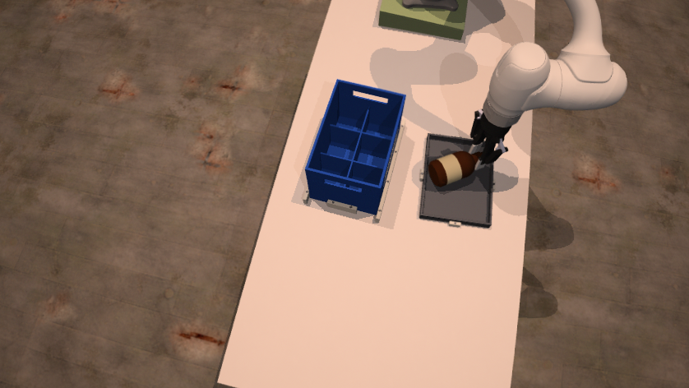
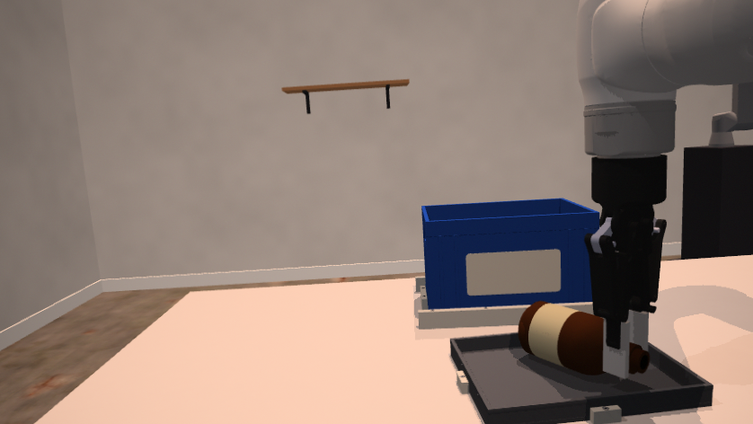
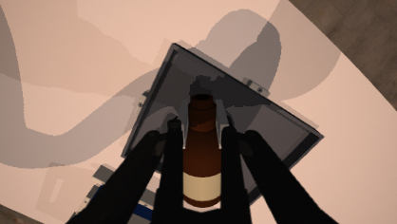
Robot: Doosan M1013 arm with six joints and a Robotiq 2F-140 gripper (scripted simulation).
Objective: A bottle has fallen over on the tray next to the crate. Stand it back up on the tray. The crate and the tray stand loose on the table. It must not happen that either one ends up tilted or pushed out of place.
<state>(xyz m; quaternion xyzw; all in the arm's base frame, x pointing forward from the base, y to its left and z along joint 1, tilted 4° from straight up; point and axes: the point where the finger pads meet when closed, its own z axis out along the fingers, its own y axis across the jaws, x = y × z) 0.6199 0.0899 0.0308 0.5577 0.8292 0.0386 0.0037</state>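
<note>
Now: the brown bottle 50 mm to the right of my hand, 20 mm below it and 20 mm ahead of it. Also, from my hand: blue crate 330 mm to the right, 20 mm above, 10 mm behind; then dark grey tray 50 mm to the right, 50 mm below, 50 mm ahead.
</note>
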